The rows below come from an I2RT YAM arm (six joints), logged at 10 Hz.
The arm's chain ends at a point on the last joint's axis. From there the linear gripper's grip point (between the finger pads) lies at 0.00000 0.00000 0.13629 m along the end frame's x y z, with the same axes.
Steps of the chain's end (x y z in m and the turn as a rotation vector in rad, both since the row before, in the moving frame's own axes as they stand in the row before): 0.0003, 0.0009, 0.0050, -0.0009, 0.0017, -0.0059; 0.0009, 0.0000, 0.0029, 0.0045, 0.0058, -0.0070; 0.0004, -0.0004, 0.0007, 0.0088, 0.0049, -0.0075; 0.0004, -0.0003, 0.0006, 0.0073, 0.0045, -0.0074; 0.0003, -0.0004, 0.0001, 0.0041, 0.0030, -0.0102; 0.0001, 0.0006, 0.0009, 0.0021, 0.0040, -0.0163; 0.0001, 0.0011, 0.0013, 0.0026, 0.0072, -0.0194; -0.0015, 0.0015, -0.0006, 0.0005, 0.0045, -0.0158
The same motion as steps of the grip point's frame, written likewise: 0.0005, 0.0010, 0.0050, -0.0009, 0.0017, -0.0059; 0.0017, -0.0006, 0.0029, 0.0045, 0.0058, -0.0070; 0.0011, -0.0016, 0.0007, 0.0088, 0.0049, -0.0075; 0.0010, -0.0013, 0.0006, 0.0073, 0.0045, -0.0074; 0.0007, -0.0010, 0.0001, 0.0041, 0.0030, -0.0102; 0.0006, 0.0003, 0.0009, 0.0021, 0.0040, -0.0163; 0.0011, 0.0007, 0.0013, 0.0026, 0.0072, -0.0194; -0.0009, 0.0014, -0.0006, 0.0005, 0.0045, -0.0158
